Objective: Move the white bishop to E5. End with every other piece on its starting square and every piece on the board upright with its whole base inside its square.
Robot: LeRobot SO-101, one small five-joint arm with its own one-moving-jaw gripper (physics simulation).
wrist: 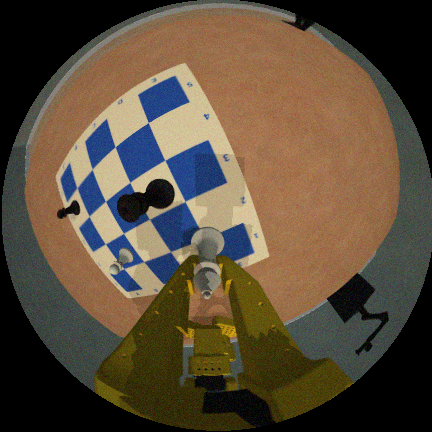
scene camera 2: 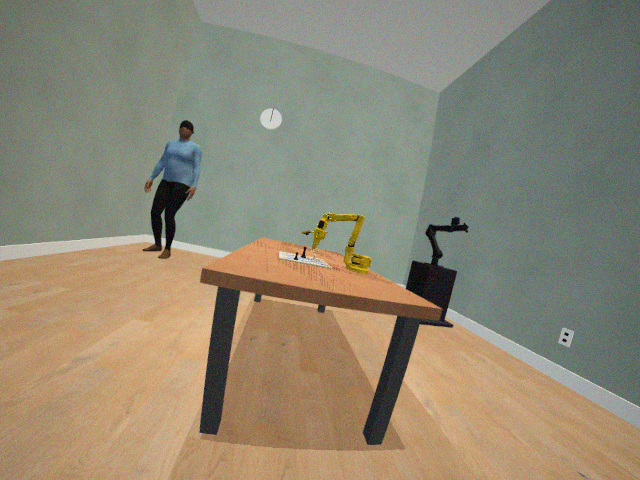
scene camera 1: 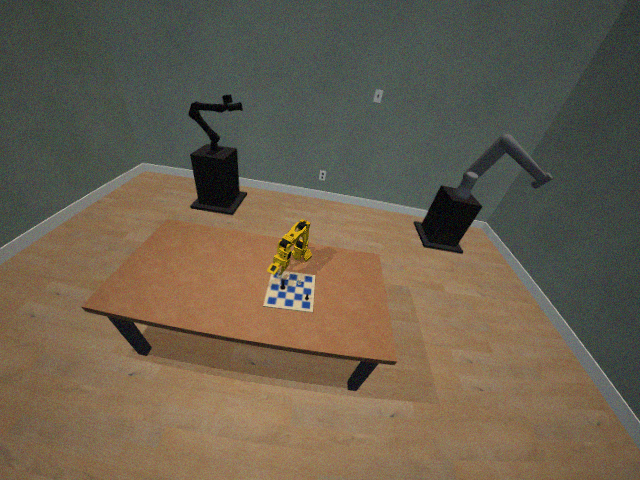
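Seen in the pictures: hand, tool point: (wrist: 198,262) (scene camera 2: 313,248) (scene camera 1: 280,273); arm's base, link origin: (wrist: 206,322) (scene camera 2: 352,269) (scene camera 1: 301,257).
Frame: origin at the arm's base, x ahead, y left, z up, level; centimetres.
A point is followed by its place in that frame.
Observation:
My gripper (scene camera 1: 279,273) @(z 5.5, x 18.7, y -7.9 cm) (scene camera 2: 314,249) @(z 5.5, x 18.7, y -7.9 cm) (wrist: 207,265) @(z 5.5, x 18.7, y -7.9 cm) is shut on the white bishop (wrist: 207,242) @(z 4.7, x 19.2, y -8.6 cm), which hangs upright, base outward, over the board's row-1 side near columns D and E. The chessboard (scene camera 1: 280,302) @(z 0.6, x 31.1, y -5.1 cm) (wrist: 175,132) @(z 0.6, x 26.8, y -8.9 cm) is blue and cream. In the wrist view E5 is the blue corner square near the top, with no piece on it. A tall black piece (scene camera 1: 282,284) @(z 3.2, x 23.0, y -5.9 cm) (scene camera 2: 303,252) @(z 2.9, x 23.1, y -5.3 cm) (wrist: 160,193) @(z 1.9, x 22.7, y -6.3 cm) stands on D3. A white pawn (scene camera 1: 299,282) @(z 1.8, x 19.0, y 1.6 cm) (wrist: 125,256) @(z 1.4, x 18.8, y 1.1 cm) stands on B2. A small black piece (scene camera 1: 307,297) @(z 1.9, x 27.1, y 6.4 cm) (scene camera 2: 296,256) @(z 2.0, x 26.7, y 6.6 cm) (wrist: 73,207) @(z 1.3, x 26.6, y 5.7 cm) stands on A4.
The board lies on a brown table (scene camera 1: 206,289) @(z 0.0, x 30.6, y -39.0 cm) (scene camera 2: 268,268) @(z 0.0, x 35.8, y 31.2 cm) (wrist: 310,150) @(z 0.0, x 21.8, y -20.9 cm). The tall black piece is to the left of the held bishop in the wrist view. A black arm (scene camera 1: 201,124) and a grey arm (scene camera 1: 488,157) stand on pedestals beyond the table. A person (scene camera 2: 178,165) stands behind.

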